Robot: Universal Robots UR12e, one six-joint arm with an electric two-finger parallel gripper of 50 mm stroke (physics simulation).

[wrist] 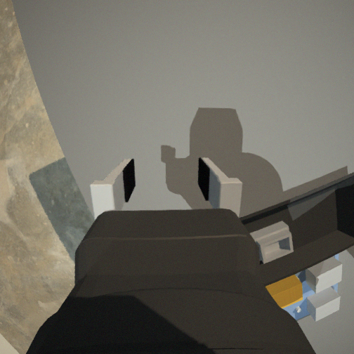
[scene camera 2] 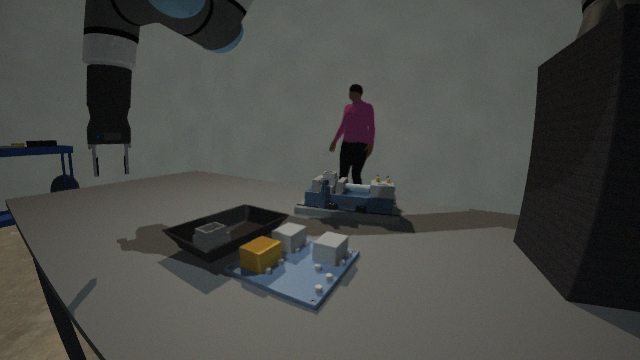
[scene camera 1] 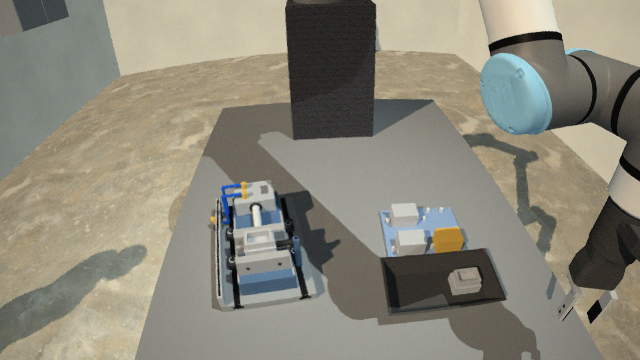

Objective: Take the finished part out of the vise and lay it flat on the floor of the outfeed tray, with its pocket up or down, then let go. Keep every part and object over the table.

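Where they show: gripper, fingertip midpoint: (scene camera 2: 112, 174) (scene camera 1: 575, 316); arm's base at its link origin: (scene camera 2: 632, 46).
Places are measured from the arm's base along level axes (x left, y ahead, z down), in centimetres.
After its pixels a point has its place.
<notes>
A light grey part with a rectangular pocket facing up (scene camera 1: 258, 239) {x -4.6, y 68.5, z 35.4 cm} sits between the jaws of the blue and grey vise (scene camera 1: 267, 283) {x -2.1, y 74.9, z 40.5 cm} (scene camera 2: 350, 202) {x -1.6, y 60.1, z 41.3 cm}. The dark outfeed tray (scene camera 1: 417, 290) {x 26.6, y 71.4, z 44.3 cm} (scene camera 2: 260, 214) {x 20.9, y 72.9, z 42.4 cm} (wrist: 312, 220) stands beside the blue plate. A grey stepped part (scene camera 1: 465, 281) {x 35.8, y 71.8, z 40.7 cm} (scene camera 2: 211, 235) {x 37.7, y 68.2, z 41.5 cm} (wrist: 274, 243) lies flat in one end of the tray, its pocket showing upward in the scene camera 2 view. My gripper (scene camera 1: 580, 311) {x 50.2, y 86.6, z 31.2 cm} (scene camera 2: 111, 171) {x 50.2, y 86.6, z 31.2 cm} (wrist: 166, 171) is open and empty, well above the table near its edge, beyond the tray's end and far from the vise. The vise does not show in the wrist view.
A blue plate (scene camera 1: 429, 217) {x 31.1, y 49.2, z 44.6 cm} (scene camera 2: 300, 280) {x 33.9, y 50.1, z 44.6 cm} beside the tray carries two light grey blocks (scene camera 1: 404, 214) {x 24.0, y 52.5, z 41.0 cm} (scene camera 2: 330, 247) {x 27.0, y 49.3, z 41.2 cm}, a yellow block (scene camera 1: 448, 240) {x 33.7, y 60.3, z 41.1 cm} (scene camera 2: 260, 254) {x 36.5, y 56.0, z 41.2 cm} (wrist: 285, 291) and small pegs. A tall dark box (scene camera 1: 331, 75) {x 3.4, y 12.3, z 23.3 cm} (scene camera 2: 575, 165) {x 9.3, y 11.1, z 23.9 cm} stands at the table's far end. A person (scene camera 2: 358, 122) stands behind the vise.
</notes>
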